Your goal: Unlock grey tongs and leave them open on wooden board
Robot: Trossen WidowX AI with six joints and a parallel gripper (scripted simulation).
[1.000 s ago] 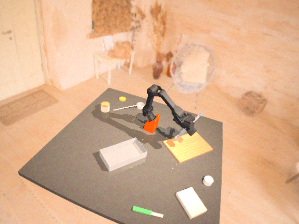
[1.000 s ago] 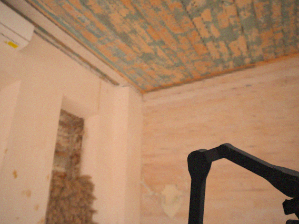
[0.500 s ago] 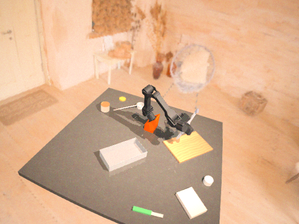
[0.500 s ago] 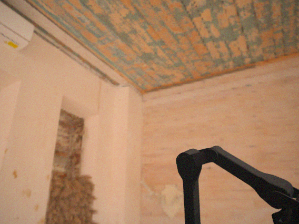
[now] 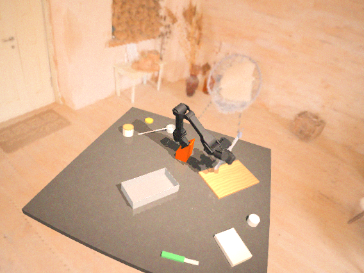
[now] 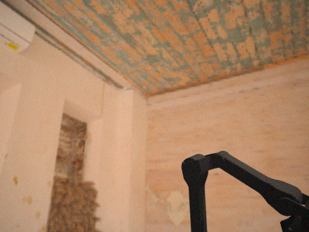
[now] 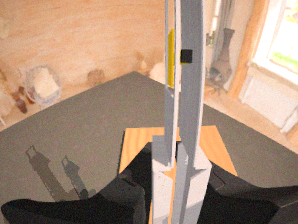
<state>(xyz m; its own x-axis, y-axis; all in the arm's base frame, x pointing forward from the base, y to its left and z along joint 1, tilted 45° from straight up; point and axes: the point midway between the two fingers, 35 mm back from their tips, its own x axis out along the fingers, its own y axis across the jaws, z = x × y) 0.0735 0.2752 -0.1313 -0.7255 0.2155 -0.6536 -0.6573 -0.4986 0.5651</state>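
Now: gripper tip 10 mm short of the black lock piece, 10 mm to the left of it and 60 mm below it. Round my gripper tip: white slab 520 mm ahead, 160 mm to the left, 190 mm below; roasting tin 360 mm ahead, 390 mm to the right, 170 mm below; wooden board 20 mm ahead, 40 mm to the left, 190 mm below.
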